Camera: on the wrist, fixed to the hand. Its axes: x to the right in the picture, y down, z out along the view.
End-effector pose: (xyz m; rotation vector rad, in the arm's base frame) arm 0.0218 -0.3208 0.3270 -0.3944 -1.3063 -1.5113
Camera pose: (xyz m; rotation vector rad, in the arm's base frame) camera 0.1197 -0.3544 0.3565 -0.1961 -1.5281 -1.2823
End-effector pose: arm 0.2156 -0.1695 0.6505 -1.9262 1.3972 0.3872
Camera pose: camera 0.1220 -0.2226 0.6537 -1.6682 1.3527 0.1631
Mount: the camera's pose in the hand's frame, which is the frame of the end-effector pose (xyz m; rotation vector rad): 0.0007 0.0929 -0.0544 0.3152 -0.0130 -0.0076
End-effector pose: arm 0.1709 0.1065 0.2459 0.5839 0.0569 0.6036
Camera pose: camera 0.1115 0.1962 0.2500 0.8925 0.1437 0.5875
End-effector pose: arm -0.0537 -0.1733 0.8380 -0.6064 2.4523 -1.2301
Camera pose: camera -0.1006 -0.0872 0.7935 -0.5319 2.1811 -1.5672
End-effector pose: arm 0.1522 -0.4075 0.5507 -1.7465 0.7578 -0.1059
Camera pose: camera 0.0886 -0.4644 0.4851 -1.4491 0.6848 -0.2078
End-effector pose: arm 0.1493 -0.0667 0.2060 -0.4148 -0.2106 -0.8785
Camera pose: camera 0.2228 -0.0383 0.1327 -0.1261 -0.3570 -0.8335
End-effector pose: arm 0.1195 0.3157 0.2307 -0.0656 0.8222 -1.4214
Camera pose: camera 0.1684 0.3564 0.1439 0.1630 0.5796 -1.5405
